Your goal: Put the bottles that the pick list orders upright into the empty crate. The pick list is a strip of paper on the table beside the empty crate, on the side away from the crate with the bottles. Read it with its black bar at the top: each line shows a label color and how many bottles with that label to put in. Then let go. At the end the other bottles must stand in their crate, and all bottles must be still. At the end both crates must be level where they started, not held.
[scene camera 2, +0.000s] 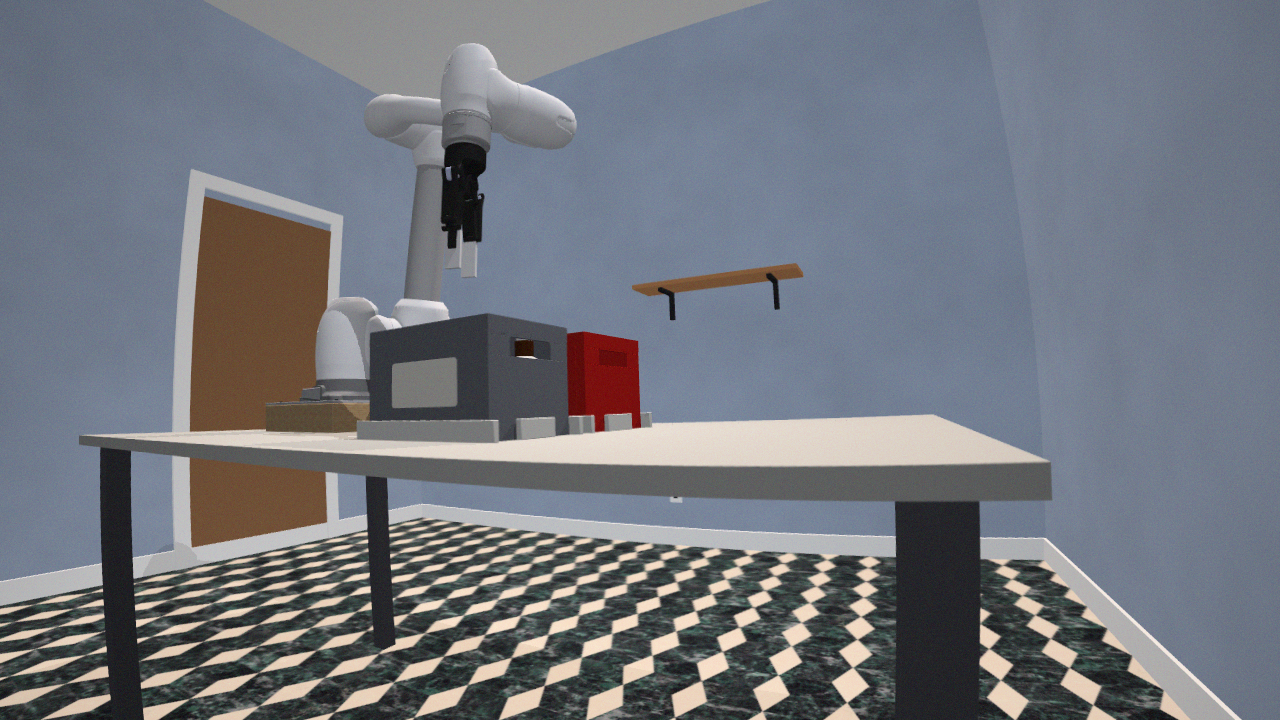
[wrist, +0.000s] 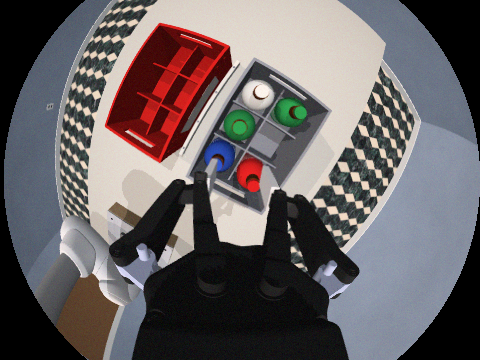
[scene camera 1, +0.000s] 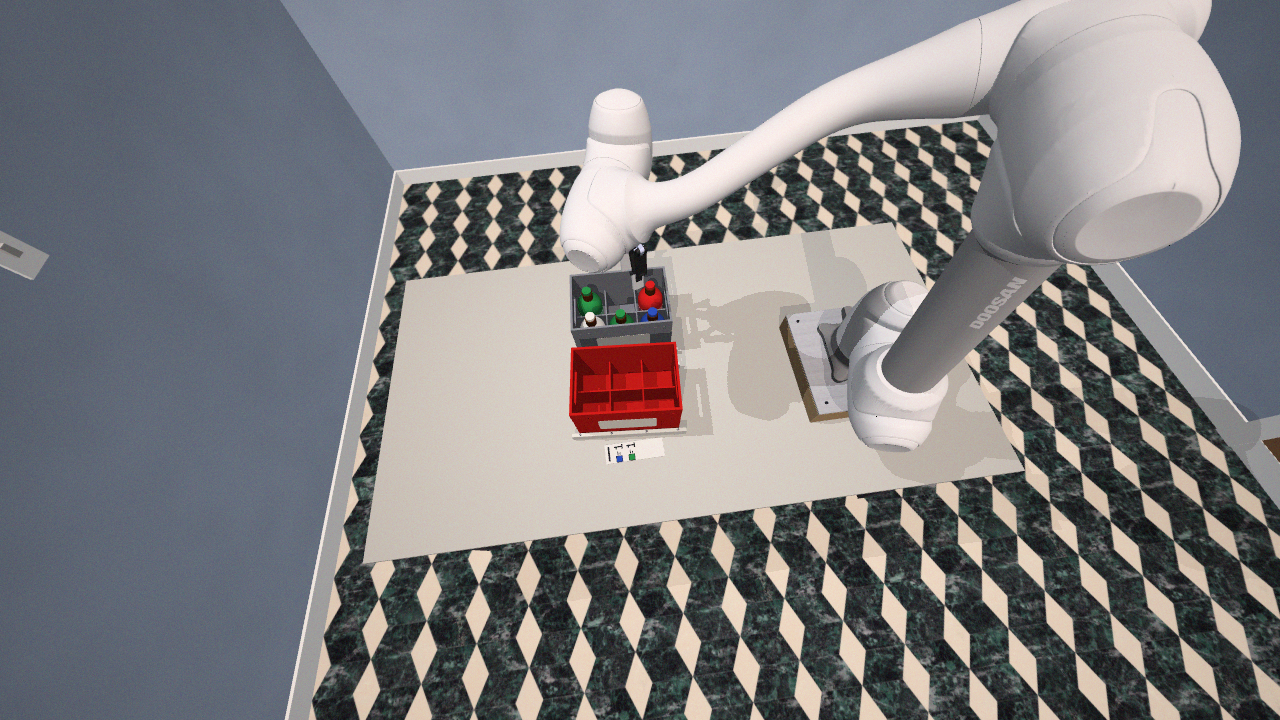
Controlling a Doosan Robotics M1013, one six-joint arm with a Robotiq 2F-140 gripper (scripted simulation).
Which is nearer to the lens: the green bottle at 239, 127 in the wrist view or the red crate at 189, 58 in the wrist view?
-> The green bottle.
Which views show the gripper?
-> Scene camera 2, the wrist view and scene camera 1: all of them.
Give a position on a pick list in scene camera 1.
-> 649, 448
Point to a green bottle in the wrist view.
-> At 286, 112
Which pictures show the red crate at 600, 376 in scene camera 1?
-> Scene camera 2, the wrist view and scene camera 1: all of them.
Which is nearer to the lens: the green bottle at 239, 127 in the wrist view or the grey crate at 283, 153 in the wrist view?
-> The green bottle.
